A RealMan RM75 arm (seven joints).
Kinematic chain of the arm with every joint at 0, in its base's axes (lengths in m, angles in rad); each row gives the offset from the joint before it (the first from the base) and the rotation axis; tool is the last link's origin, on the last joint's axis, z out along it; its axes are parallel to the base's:
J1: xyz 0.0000 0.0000 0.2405 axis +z
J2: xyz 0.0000 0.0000 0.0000 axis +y
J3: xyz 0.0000 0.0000 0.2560 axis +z
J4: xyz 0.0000 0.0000 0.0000 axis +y
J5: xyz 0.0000 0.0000 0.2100 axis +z
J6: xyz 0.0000 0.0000 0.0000 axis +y
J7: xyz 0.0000 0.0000 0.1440 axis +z
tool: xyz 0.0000 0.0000 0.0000
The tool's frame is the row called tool.
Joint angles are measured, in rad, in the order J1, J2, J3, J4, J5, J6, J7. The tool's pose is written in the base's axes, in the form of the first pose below.
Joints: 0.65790, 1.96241, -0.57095, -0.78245, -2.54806, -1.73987, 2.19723
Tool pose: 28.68 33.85 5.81 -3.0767 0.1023 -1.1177
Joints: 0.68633, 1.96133, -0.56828, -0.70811, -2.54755, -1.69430, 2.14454
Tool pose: 28.40 34.42 4.57 -3.0919 0.1006 -1.0788
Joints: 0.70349, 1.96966, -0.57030, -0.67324, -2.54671, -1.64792, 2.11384
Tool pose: 28.15 34.96 3.60 -3.0851 0.1082 -1.0497
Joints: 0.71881, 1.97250, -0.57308, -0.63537, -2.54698, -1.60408, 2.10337
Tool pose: 28.04 35.40 2.79 -3.0784 0.1130 -1.0439
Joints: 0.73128, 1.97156, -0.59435, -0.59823, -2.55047, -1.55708, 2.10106
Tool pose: 28.14 35.73 2.04 -3.0599 0.1007 -1.0407
